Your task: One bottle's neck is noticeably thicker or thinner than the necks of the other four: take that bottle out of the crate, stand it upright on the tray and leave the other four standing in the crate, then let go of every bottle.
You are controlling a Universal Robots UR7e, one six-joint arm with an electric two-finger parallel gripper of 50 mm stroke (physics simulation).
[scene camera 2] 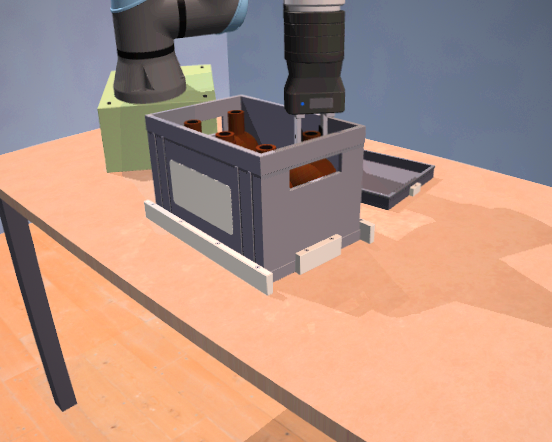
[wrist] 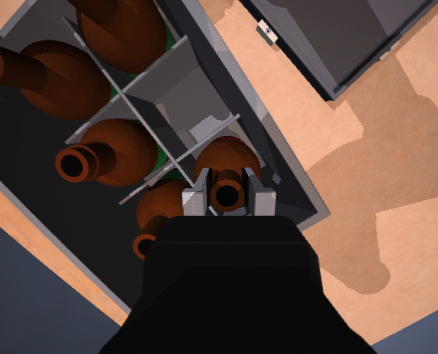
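Pixels of known places: gripper, fingertip midpoint: [wrist: 226,179]; arm's base at its link origin: [scene camera 2: 150,90].
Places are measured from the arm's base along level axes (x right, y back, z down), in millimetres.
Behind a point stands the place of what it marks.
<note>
The crate [scene camera 2: 312,220] @(x 133, y -544, z 82 mm) [wrist: 234,70] @(x 26, y -440, z -28 mm) holds brown bottles in divided compartments. My gripper [scene camera 2: 312,137] @(x 79, y -496, z 11 mm) [wrist: 226,179] @(x 79, y -496, z 11 mm) points down into the crate's corner compartment and is shut on the neck of a bottle [scene camera 2: 312,172] @(x 103, y -519, z 29 mm) [wrist: 226,155] @(x 67, y -481, z 25 mm). That bottle is inside the crate, its mouth between the fingers. The other bottles' necks [scene camera 2: 193,124] @(x 150, y -330, z -15 mm) [scene camera 2: 236,120] @(x 70, y -338, z -5 mm) [scene camera 2: 225,137] @(x 163, y -415, z -14 mm) [scene camera 2: 265,148] @(x 167, y -494, z -15 mm) show over the crate wall; in the wrist view these bottles [wrist: 125,152] @(x 135, y -416, z 24 mm) [wrist: 65,80] @(x 128, y -337, z 25 mm) [wrist: 125,37] @(x 64, y -352, z 26 mm) [wrist: 160,207] @(x 150, y -476, z 23 mm) lean by perspective. The tray [scene camera 2: 389,201] @(x -85, y -533, z 131 mm) [wrist: 311,75] @(x -79, y -488, z 126 mm) lies beside the crate, with no bottle visible on it.
White blocks [scene camera 2: 207,245] @(x 218, y -426, z 126 mm) [scene camera 2: 319,254] @(x 132, y -556, z 130 mm) [scene camera 2: 367,232] @(x 34, y -568, z 130 mm) lie against the crate's foot. The crate's walls rise around the fingers, and thin dividers [wrist: 150,127] @(x 110, y -409, z 55 mm) stand between compartments. The arm's green base [scene camera 2: 127,135] @(x 88, y -33, z 72 mm) stands behind the crate. Small light blocks [scene camera 2: 415,189] @(x -172, y -534, z 136 mm) [wrist: 266,32] @(x -69, y -408, z 132 mm) sit at the tray's edge.
</note>
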